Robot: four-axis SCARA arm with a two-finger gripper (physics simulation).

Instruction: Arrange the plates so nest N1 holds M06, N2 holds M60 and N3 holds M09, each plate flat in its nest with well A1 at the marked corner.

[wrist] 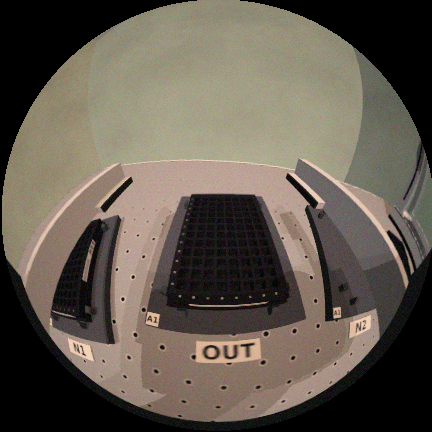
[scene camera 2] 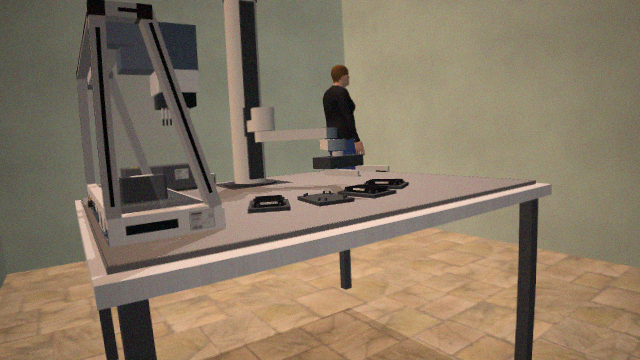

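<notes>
My gripper is open and empty, above the OUT nest, with its fingers spread to either side of it. A black plate lies in the OUT nest; its code is not readable. Nest N1 holds another black plate with a pale label, too small to read. Nest N2 is empty, with small posts showing. Nest N3 holds a black plate in the scene view. Which plate is M06, M60 or M09 I cannot tell.
A gantry machine with a hanging head stands at the left end of the table. The arm's column rises behind the nests. A person stands behind the table, beyond the arm.
</notes>
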